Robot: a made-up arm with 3 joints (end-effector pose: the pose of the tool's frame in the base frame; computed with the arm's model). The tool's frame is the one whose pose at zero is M.
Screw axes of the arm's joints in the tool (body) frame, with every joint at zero. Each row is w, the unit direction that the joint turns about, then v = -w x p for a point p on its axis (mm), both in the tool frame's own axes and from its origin. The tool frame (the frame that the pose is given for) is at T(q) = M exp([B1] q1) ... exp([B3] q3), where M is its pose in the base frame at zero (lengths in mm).
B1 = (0, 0, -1, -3.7, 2.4, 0)
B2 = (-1, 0, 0, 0, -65.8, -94.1)
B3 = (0, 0, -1, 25.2, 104.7, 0)
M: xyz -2.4 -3.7 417.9 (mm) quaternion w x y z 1 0 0 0
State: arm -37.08 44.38 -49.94
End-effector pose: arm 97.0 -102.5 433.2 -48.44 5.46 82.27
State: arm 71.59 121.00 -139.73
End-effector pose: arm -85.1 -203.2 533.0 33.93 121.03 39.84
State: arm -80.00 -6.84 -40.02
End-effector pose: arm 69.2 -6.2 420.9 7.77 2.83 119.85
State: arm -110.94 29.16 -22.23
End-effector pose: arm 79.9 26.1 400.6 -26.28 -25.69 129.66
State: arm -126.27 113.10 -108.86
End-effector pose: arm 49.1 175.3 544.8 128.32 19.65 -76.03
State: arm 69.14 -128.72 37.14
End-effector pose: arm -120.3 -82.3 643.6 134.52 -38.57 -53.74
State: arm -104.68 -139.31 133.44
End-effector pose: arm 97.9 224.7 616.8 -68.02 122.42 -12.90
